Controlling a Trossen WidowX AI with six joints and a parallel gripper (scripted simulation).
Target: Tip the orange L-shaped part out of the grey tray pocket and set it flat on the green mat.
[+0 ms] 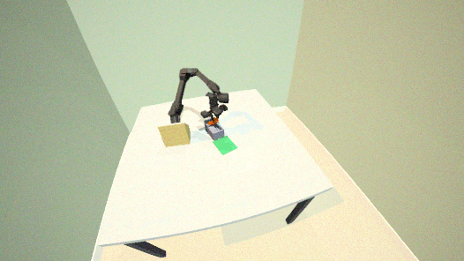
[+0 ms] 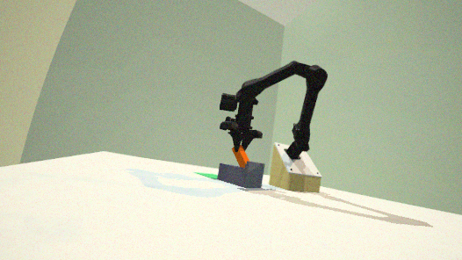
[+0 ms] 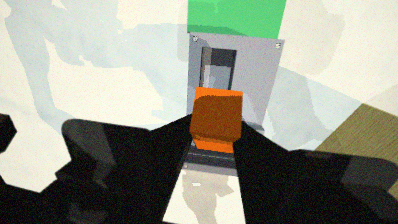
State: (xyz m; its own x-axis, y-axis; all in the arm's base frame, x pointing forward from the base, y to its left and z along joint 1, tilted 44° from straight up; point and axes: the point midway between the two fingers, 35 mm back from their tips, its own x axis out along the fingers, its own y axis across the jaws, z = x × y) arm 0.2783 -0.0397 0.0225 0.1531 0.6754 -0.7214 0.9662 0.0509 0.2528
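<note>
Right now my gripper tip is 15 cm to the left of the green mat, 13 cm above it and 2 cm short of it. Round my gripper tip: orange L-shaped part: 3 cm to the left, 3 cm below, 2 cm behind.
</note>
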